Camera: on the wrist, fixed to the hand. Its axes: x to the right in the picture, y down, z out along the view.
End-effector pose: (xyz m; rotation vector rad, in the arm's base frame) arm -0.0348 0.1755 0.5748 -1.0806 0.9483 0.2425
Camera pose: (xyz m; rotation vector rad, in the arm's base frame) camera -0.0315 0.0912 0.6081 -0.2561 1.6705 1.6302
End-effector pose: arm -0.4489 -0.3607 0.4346 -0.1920 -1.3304 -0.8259
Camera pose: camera -0.4396 -0.4421 0.3957 -1.1862 -0.6712 0.4181
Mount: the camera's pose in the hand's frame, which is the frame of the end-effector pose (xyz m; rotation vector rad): -0.0010 -0.0644 -0.0638 -0.1988 0.0380 1.5973
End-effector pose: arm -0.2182 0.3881 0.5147 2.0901 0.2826 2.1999
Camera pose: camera -0.2855 0.4465 0.4982 -1.3127 1.2238 -1.3843
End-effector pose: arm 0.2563 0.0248 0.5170 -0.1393 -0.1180 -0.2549
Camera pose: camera 0.2449 -0.0464 0.4620 -0.3814 0.0802 1.3273
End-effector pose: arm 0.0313 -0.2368 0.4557 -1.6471 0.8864 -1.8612
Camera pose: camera -0.0281 -0.1841 0.4994 -0.4561 1.6747 -0.6415
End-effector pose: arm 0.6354 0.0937 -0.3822 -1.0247 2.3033 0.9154
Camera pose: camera 0.6773 0.0155 -0.3634 -0.9145 -2.3862 -1.3426
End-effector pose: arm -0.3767 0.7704 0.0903 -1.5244 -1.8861 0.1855
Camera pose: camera -0.3909 0.7308 0.1706 -2.7573 -0.2418 0.6414
